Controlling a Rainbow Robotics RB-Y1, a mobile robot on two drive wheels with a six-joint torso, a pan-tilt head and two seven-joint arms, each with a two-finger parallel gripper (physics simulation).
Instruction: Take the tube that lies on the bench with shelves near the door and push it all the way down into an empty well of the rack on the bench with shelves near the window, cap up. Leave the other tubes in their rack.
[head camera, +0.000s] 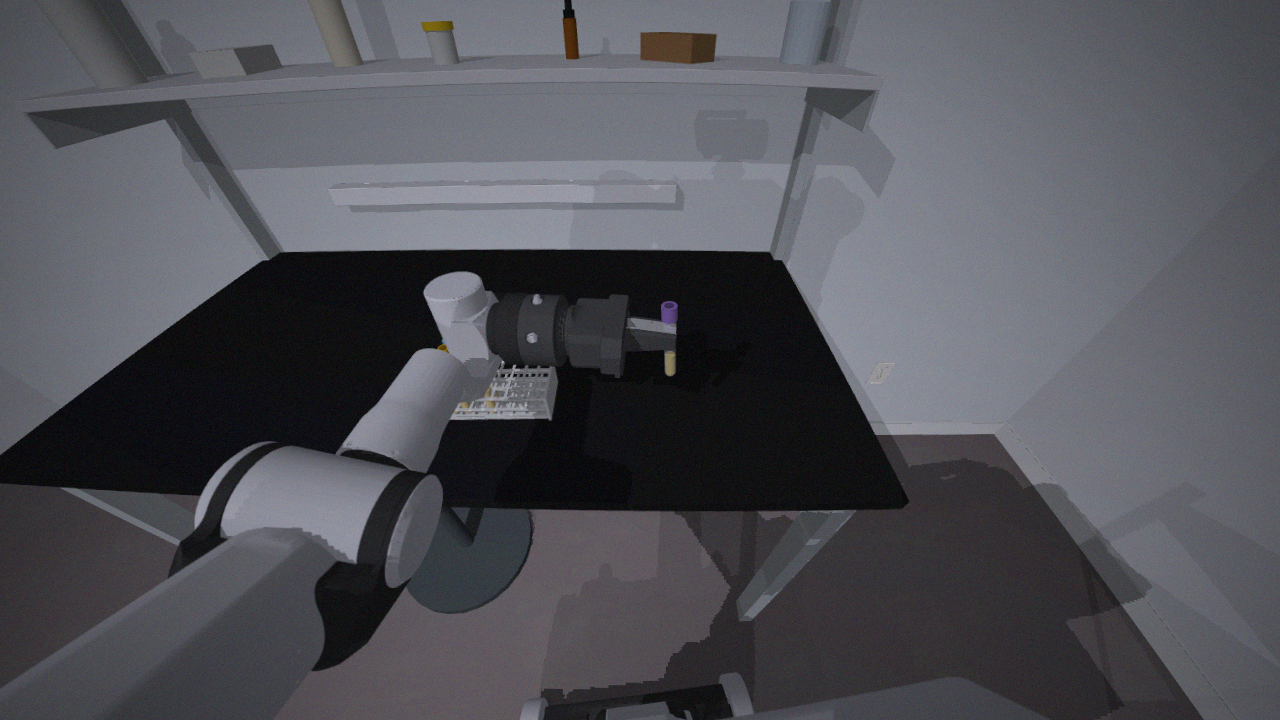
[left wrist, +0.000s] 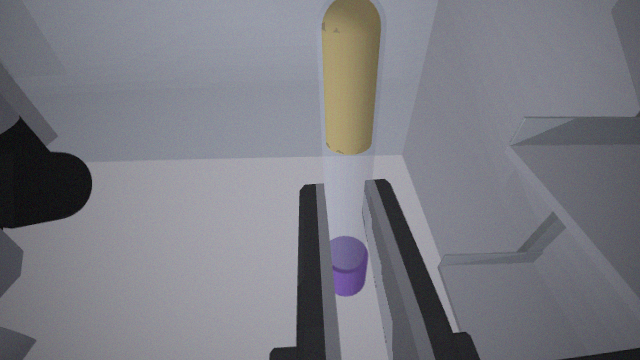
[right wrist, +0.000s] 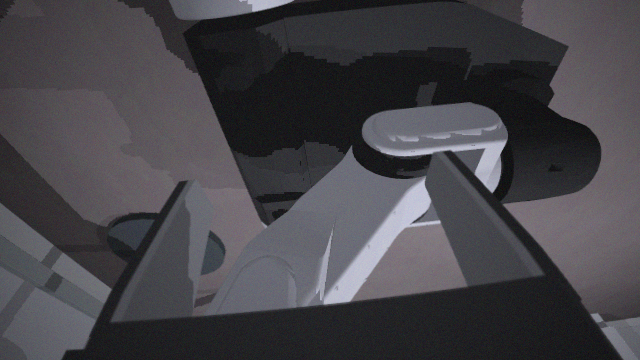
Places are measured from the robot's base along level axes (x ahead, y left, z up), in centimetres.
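Pixels of known places: left gripper, fingertip midpoint: (head camera: 676, 335) (left wrist: 344, 198); right gripper, fingertip midpoint: (right wrist: 316, 181).
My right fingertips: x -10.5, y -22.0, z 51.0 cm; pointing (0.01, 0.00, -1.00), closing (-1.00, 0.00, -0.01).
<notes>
For each thing: its top centre in the pictures, then the offset to it from my right fingertips. "spot": a spot on its surface instead. Level surfaces: height alone.
- tube at its top centre: (left wrist: 341, 270) (head camera: 672, 305) dx +45.3, dy +14.8, dz +67.0 cm
- white wire rack at a spot on its surface: (head camera: 552, 394) spot: dx +55.0, dy +32.6, dz +42.7 cm
- black bench at its surface level: dz +40.4 cm
- yellow-lidded jar at a spot on its surface: (head camera: 442, 46) spot: dx +94.6, dy +47.4, dz +88.7 cm
- orange bottle at a spot on its surface: (head camera: 571, 37) spot: dx +98.2, dy +25.5, dz +89.4 cm
- brown box at a spot on its surface: (head camera: 677, 47) spot: dx +89.9, dy +7.6, dz +88.3 cm
- round stool base at its top centre: (head camera: 467, 540) (right wrist: 168, 252) dx +68.2, dy +78.6, dz -48.0 cm
- bench leg at a spot on its surface: (head camera: 787, 564) spot: dx +34.5, dy -13.5, dz +3.8 cm
The tube (head camera: 669, 363) (left wrist: 350, 90), with a purple cap and yellow contents, stands upright, cap up, between the fingers of my left gripper (head camera: 669, 336) (left wrist: 344, 198), which is shut on it. It is held above the black bench, to the right of the white wire rack (head camera: 552, 394) in the head view, with a gap between them. Yellow parts of other tubes (head camera: 490, 397) show in the rack; my left arm hides the rack's left part, so its wells are only partly visible. My right gripper (right wrist: 316, 181) is open and empty, away from the bench top.
The black bench (head camera: 760, 438) bears the rack. A shelf (head camera: 537, 81) above its back holds a yellow-lidded jar (head camera: 442, 46), an orange bottle (head camera: 571, 37) and a brown box (head camera: 677, 47). A round stool base (head camera: 487, 564) and a bench leg (head camera: 787, 564) are below.
</notes>
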